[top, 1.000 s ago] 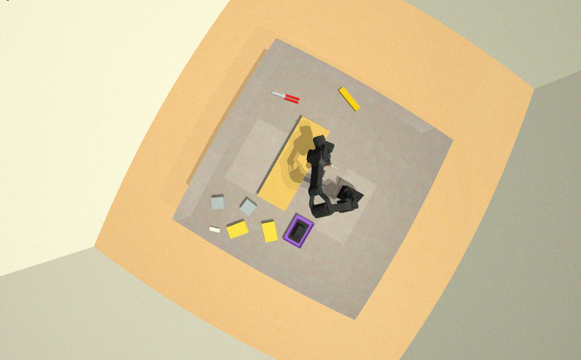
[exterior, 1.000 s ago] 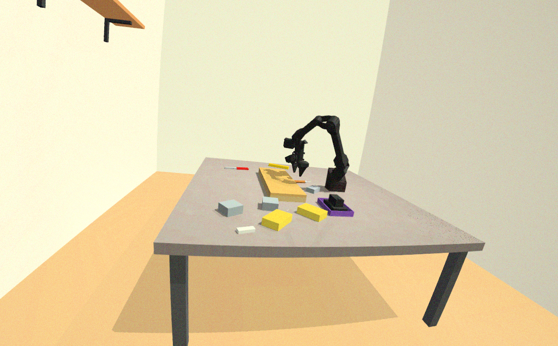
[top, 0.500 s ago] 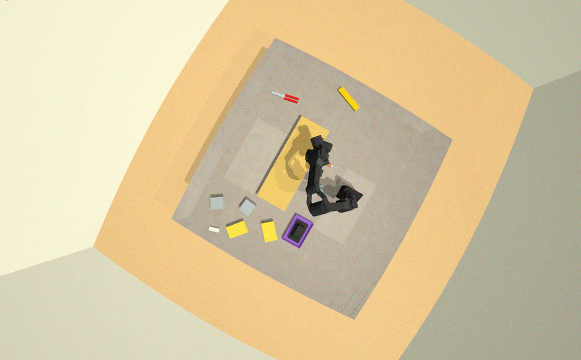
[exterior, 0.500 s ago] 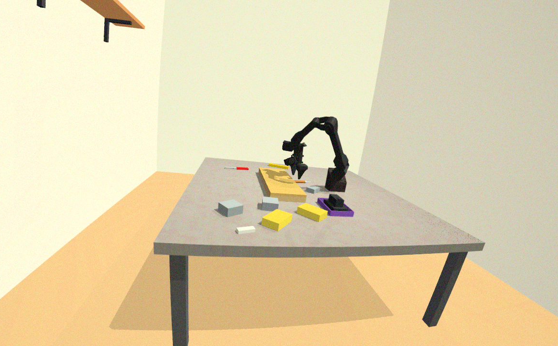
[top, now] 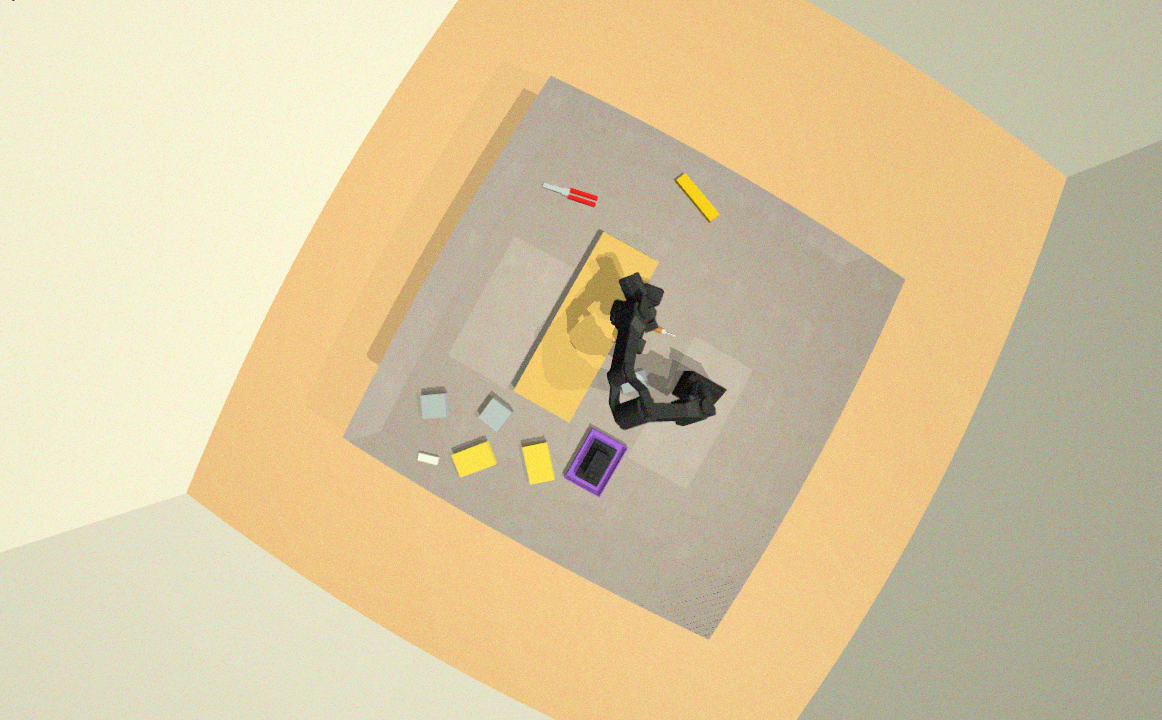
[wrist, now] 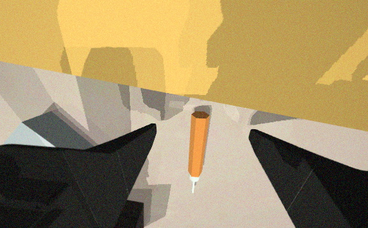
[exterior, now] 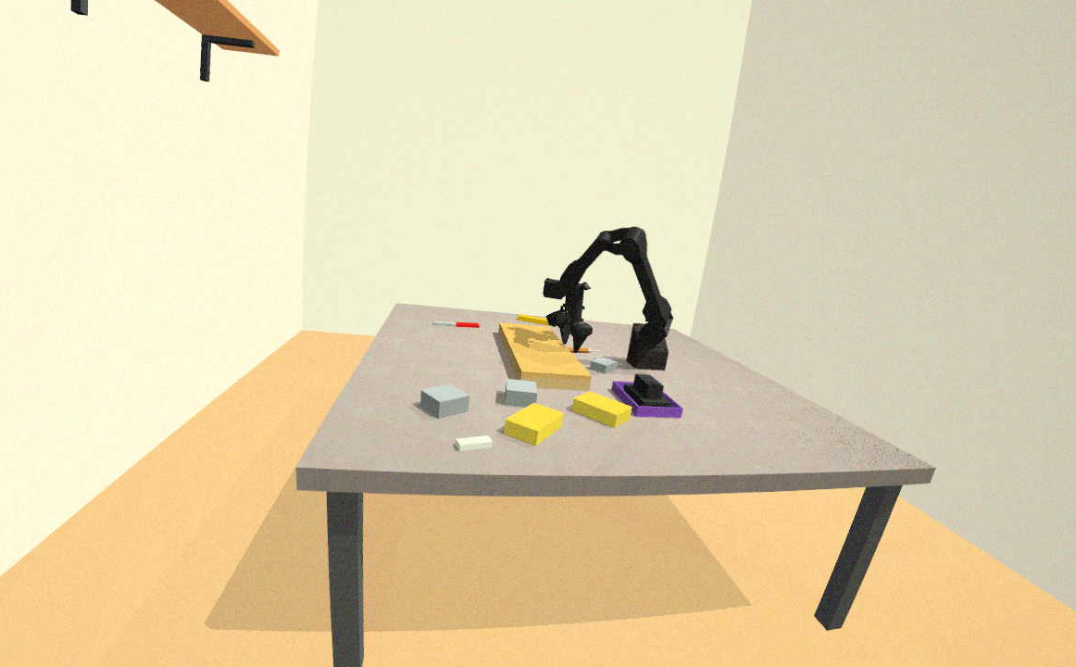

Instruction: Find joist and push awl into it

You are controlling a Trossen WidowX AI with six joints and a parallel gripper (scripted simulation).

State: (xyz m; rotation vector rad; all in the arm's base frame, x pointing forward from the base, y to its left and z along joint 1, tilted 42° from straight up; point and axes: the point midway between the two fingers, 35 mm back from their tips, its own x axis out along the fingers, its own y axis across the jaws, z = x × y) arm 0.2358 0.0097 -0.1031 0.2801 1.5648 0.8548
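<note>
Now: the awl 60 mm behind my gripper tip, 20 mm to the right of it and 10 mm below it. The rest, counted from my gripper tip: stud finder: 410 mm to the left, 150 mm behind, 40 mm above; then yellow bar: 400 mm to the right, 90 mm ahead; then purple tray: 400 mm to the left, 150 mm behind.
</note>
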